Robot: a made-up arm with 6 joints. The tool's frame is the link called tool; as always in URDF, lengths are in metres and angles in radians. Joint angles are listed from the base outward. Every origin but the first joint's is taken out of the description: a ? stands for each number. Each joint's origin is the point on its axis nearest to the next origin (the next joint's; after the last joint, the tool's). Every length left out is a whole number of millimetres.
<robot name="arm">
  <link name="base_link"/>
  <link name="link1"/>
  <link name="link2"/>
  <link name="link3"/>
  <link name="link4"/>
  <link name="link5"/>
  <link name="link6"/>
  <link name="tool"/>
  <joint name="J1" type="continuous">
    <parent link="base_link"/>
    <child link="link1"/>
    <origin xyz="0.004 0.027 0.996" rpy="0 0 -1.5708"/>
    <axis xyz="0 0 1"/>
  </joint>
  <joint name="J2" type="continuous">
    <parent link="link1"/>
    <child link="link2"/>
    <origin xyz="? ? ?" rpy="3.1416 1.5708 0"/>
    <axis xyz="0 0 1"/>
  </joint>
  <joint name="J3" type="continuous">
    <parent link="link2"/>
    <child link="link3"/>
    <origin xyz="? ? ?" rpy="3.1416 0 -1.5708"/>
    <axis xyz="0 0 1"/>
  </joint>
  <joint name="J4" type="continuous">
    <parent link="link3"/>
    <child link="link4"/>
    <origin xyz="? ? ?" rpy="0 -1.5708 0"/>
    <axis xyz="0 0 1"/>
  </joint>
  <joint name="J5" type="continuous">
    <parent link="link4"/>
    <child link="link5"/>
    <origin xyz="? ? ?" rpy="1.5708 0 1.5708"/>
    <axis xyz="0 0 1"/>
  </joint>
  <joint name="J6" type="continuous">
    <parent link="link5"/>
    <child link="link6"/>
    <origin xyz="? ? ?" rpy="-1.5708 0 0"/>
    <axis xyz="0 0 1"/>
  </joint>
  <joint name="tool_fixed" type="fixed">
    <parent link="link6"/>
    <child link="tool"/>
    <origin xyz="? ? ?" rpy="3.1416 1.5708 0"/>
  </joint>
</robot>
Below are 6 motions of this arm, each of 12 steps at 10 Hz.
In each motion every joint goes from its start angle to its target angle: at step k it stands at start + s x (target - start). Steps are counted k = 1, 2, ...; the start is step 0. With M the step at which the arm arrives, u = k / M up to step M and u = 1 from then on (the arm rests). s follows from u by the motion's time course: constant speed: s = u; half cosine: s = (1 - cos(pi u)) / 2; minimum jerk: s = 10 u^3 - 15 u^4 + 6 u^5.
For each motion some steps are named. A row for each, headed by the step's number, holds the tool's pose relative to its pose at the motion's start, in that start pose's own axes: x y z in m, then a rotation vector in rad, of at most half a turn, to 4 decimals.
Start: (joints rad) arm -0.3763 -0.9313 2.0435 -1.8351 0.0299 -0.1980
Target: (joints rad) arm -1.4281 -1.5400 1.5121 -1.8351 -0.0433 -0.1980
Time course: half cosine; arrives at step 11
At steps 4, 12:
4: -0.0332 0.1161 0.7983 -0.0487 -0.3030 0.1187
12: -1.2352 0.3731 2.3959 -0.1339 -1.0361 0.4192

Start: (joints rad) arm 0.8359 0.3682 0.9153 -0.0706 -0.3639 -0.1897
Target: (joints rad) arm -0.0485 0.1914 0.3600 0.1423 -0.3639 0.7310
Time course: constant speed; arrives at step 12
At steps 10, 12:
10: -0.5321 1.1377 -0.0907 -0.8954 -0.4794 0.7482
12: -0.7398 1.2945 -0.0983 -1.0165 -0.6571 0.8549

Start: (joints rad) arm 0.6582 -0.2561 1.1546 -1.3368 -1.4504 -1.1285
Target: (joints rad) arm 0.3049 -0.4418 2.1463 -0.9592 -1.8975 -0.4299
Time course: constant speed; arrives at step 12
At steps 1, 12:
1: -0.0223 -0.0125 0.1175 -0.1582 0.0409 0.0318
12: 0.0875 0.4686 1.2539 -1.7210 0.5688 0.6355

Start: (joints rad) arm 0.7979 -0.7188 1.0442 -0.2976 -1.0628 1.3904
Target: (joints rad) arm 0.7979 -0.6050 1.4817 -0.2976 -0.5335 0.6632
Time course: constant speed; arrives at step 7
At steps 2, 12:
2: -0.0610 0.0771 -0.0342 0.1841 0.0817 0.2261
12: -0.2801 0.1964 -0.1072 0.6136 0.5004 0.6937

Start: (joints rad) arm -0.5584 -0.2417 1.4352 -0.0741 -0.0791 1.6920
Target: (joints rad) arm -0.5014 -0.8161 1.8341 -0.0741 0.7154 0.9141
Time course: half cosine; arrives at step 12
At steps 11, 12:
11: -1.4533 1.6399 0.2142 0.6214 0.4828 1.7110
12: -1.4889 1.6526 0.2177 0.6242 0.5022 1.7386

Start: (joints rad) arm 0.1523 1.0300 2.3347 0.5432 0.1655 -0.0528
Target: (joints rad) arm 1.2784 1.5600 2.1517 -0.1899 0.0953 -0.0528
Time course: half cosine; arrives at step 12
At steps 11, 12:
11: -0.8949 -1.9866 -1.1551 1.6846 -0.6190 -0.5732
12: -0.9211 -2.0028 -1.2011 1.7083 -0.6319 -0.5896

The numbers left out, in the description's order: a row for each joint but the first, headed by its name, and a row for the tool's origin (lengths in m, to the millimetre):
J2: 0.024 0.139 0
J3: -1.446 -0.008 0
J4: 1.068 0.273 0
J5: 0.014 0.026 0
J6: 0.001 -0.267 0
tool: 0.005 -0.006 0

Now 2 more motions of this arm.
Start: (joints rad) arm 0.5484 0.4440 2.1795 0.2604 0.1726 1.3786
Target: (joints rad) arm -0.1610 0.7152 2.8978 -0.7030 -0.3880 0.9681
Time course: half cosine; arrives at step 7
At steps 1, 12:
1: -0.0168 0.0098 0.0123 0.0334 -0.0022 -0.0044
12: -0.4646 0.2316 0.0794 0.6450 0.2773 -0.3349

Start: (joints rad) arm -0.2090 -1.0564 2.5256 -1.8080 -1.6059 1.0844
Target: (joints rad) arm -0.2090 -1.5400 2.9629 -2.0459 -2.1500 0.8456
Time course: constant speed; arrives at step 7
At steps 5, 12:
5: 0.1888 -0.5501 -0.7054 -0.4883 -0.2983 -0.4960
12: 0.2338 -0.8160 -0.8542 -0.6903 -0.5063 -0.6404

